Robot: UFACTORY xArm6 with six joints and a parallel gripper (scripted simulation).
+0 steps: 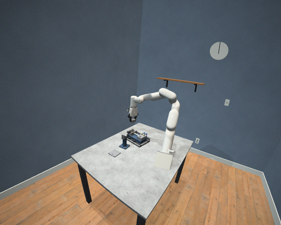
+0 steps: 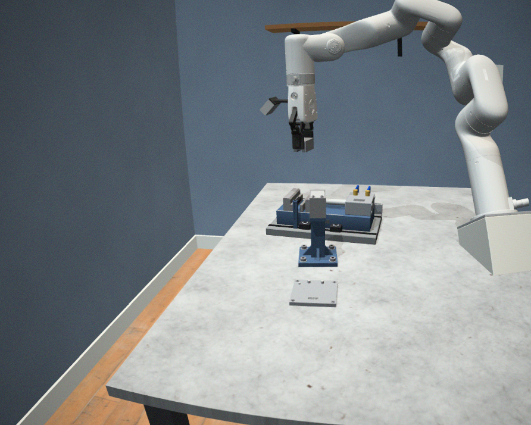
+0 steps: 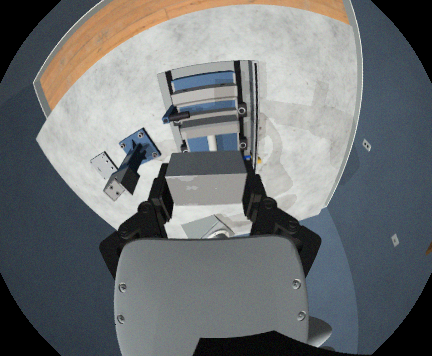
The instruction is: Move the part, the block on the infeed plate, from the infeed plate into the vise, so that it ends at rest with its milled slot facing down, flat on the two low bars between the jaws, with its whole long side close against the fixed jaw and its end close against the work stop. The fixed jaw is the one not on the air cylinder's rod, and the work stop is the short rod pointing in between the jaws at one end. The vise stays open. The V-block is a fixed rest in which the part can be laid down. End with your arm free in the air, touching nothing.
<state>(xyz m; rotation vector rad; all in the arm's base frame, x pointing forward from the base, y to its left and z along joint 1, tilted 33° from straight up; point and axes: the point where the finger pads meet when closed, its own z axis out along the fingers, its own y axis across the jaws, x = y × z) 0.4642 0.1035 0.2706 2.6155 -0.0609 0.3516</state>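
Right now the fixed jaw is 17 cm below my hand and 4 cm ahead of it. Also, from my hand: cylinder rod (17 cm below, 8 cm behind); then part (2 cm below); then work stop (16 cm below, 4 cm to the left, 1 cm ahead).
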